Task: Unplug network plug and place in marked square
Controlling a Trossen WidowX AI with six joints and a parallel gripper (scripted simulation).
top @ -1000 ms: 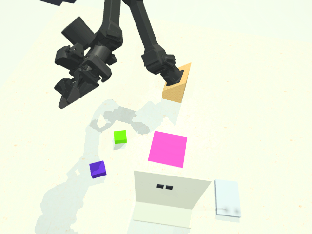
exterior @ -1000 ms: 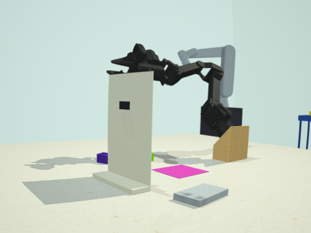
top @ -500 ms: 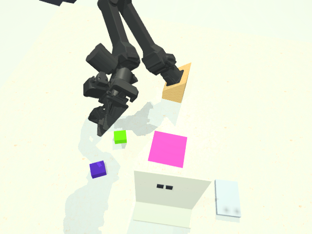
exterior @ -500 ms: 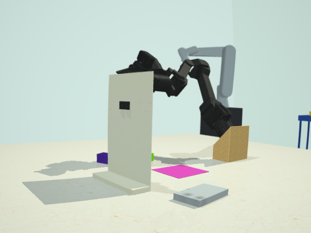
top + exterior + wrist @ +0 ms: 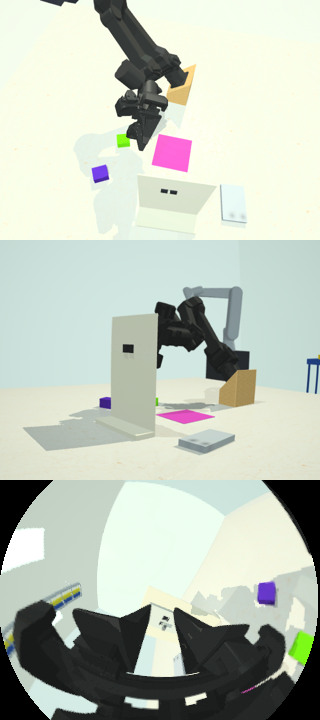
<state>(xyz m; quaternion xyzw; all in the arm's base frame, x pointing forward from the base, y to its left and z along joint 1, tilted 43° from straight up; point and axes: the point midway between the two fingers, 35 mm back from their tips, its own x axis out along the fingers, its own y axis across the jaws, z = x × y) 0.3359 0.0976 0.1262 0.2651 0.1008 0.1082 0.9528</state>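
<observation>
Now: the upright panel 11 cm below my gripper tip, 10 cm to the left of it and 7 cm ahead of it. Also, from my gripper tip: pale grey slab: 28 cm to the left, 22 cm below, 2 cm behind; then green cube: 21 cm below, 11 cm to the right, 10 cm behind; then purple cube: 21 cm below, 13 cm to the right, 3 cm ahead.
</observation>
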